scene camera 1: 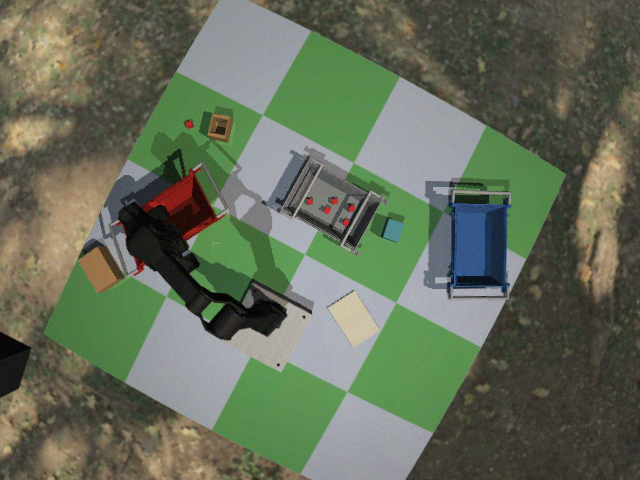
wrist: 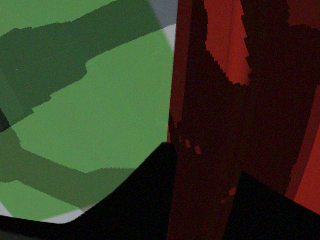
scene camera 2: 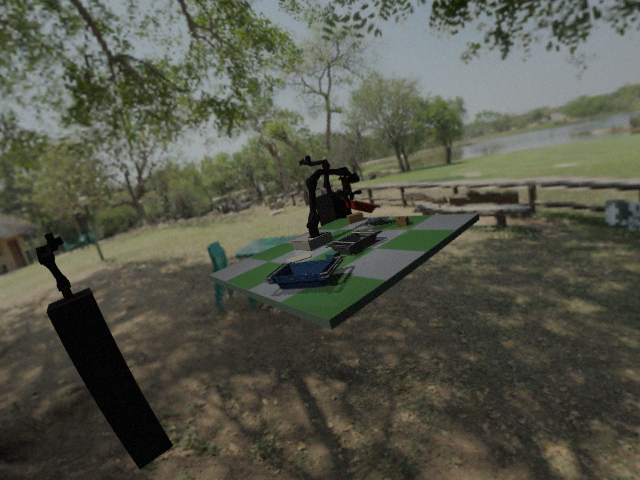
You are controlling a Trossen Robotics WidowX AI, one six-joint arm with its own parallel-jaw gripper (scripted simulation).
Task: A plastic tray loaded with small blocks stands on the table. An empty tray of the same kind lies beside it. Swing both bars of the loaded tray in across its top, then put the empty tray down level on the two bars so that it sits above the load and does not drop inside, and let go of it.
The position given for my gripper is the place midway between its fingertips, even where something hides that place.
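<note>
My gripper (scene camera 1: 181,241) is there for me to see, and the wrist view shows the gripper (wrist: 180,154) too. I can also see a beige plate (scene camera 1: 356,322), though in the wrist view the plate is out of frame.
</note>
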